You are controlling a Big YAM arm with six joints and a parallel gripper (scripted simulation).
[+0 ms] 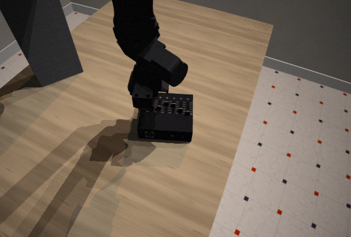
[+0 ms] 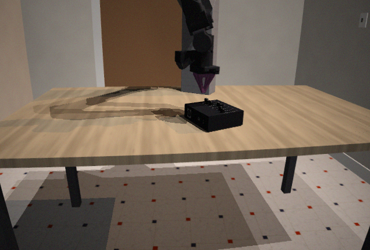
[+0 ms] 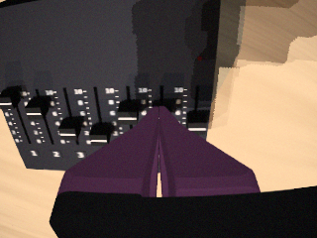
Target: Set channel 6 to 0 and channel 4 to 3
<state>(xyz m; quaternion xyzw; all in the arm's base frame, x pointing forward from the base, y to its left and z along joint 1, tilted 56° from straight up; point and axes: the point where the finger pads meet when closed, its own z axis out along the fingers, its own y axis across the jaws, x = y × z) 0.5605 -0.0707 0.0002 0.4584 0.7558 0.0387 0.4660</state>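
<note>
Now: hand 1 cm past the channel 6 cap, 2 cm to the right of it and 4 cm above it. From my hand the other things lie so: channel 5 cap: 1 cm ahead, 3 cm to the left, 4 cm below; channel 4 cap: 3 cm ahead, 5 cm to the left, 4 cm below; channel 3 cap: 5 cm ahead, 5 cm to the left, 4 cm below.
</note>
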